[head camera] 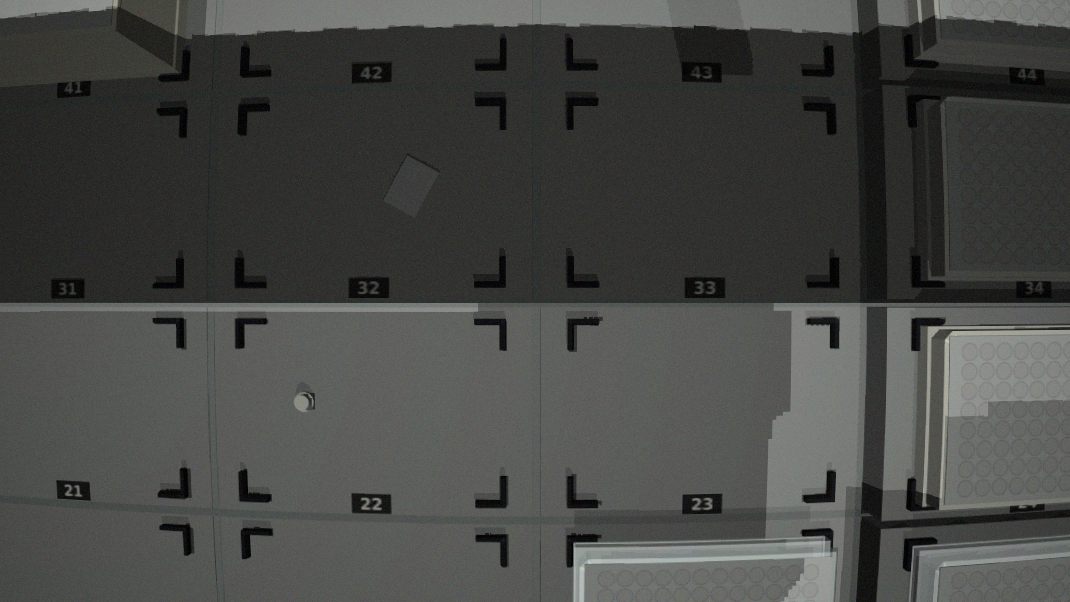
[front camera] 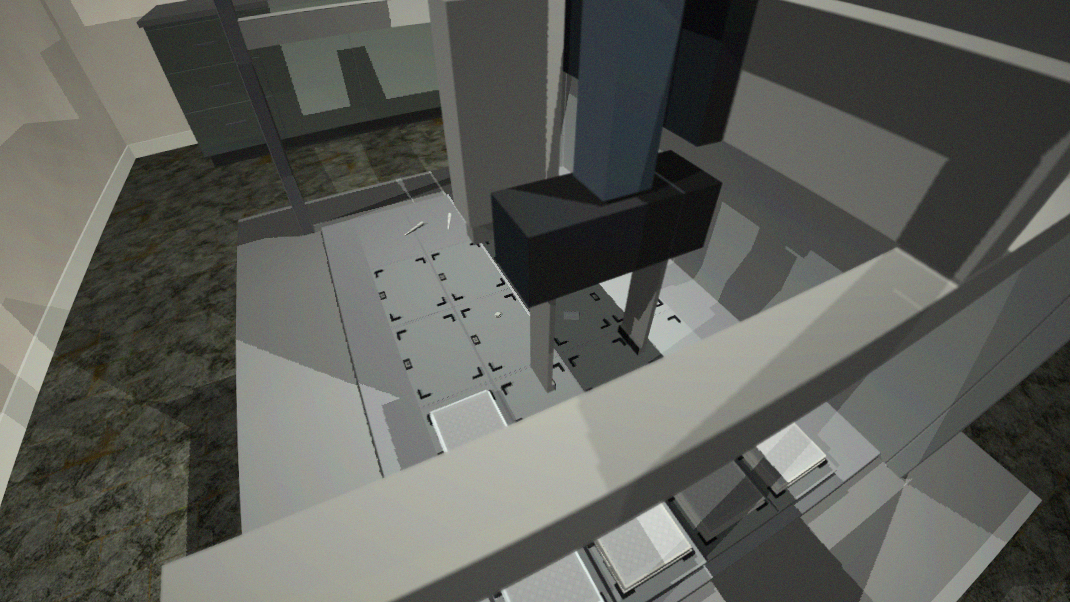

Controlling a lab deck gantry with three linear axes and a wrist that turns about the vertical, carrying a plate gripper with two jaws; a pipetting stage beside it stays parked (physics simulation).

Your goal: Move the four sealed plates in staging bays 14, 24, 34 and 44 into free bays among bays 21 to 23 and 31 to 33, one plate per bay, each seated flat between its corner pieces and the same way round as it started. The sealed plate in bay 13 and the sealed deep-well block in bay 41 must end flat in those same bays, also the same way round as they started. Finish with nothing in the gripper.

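Places are measured from the robot's base along level axes (x ahead, y left, z up), in millimetres.
Where they show: gripper, fingertip midpoint: [front camera: 588,359]; robot's base, origin of the base link: [front camera: 376,273].
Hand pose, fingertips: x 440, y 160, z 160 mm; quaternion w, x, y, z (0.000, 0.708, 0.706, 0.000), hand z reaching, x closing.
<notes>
Things, the pixels of their top centre, and the offset from my fingertips. "spot": a spot on its surface instead.
- bay 44, surface spot: [head camera: 1006,41] spot: 131 mm down, 90 mm ahead, 166 mm left
- bay 34, surface spot: [head camera: 1010,187] spot: 131 mm down, 88 mm ahead, 97 mm left
- bay 24, surface spot: [head camera: 1010,426] spot: 131 mm down, 89 mm ahead, 13 mm right
- bay 14, surface spot: [head camera: 1006,582] spot: 131 mm down, 92 mm ahead, 88 mm right
- bay 13, surface spot: [head camera: 695,580] spot: 145 mm down, 55 mm back, 87 mm right
- deep-well block, surface spot: [head camera: 56,44] spot: 125 mm down, 351 mm back, 163 mm left
- small round cap, middle of its top: [head camera: 301,402] [front camera: 497,313] 156 mm down, 245 mm back, 5 mm right
- small flat block, middle of its top: [head camera: 410,186] [front camera: 571,315] 159 mm down, 191 mm back, 101 mm left
Sealed plates sit in bay 44 [head camera: 1006,41] [front camera: 791,453], bay 34 [head camera: 1010,187] [front camera: 718,494], bay 24 [head camera: 1010,426] [front camera: 644,545] and bay 14 [head camera: 1006,582] [front camera: 553,582]. The sealed plate in bay 13 [head camera: 695,580] [front camera: 469,421] lies between its corners. The deep-well block [head camera: 56,44] shows partly at bay 41 in the head view; the gripper body hides it in the front view. My gripper [front camera: 591,365] is open, its two jaws wide apart with no plate between them, over the middle of the deck. Bays 21 to 23 and 31 to 33 hold no plate where they show.
A small round cap [head camera: 304,401] [front camera: 497,314] stands in bay 22. A small flat block [head camera: 411,185] [front camera: 570,315] lies in bay 32. Two thin white pieces, one [front camera: 413,227] and another [front camera: 448,220], lie at the far end. A wide beam [front camera: 523,479] crosses the front view.
</notes>
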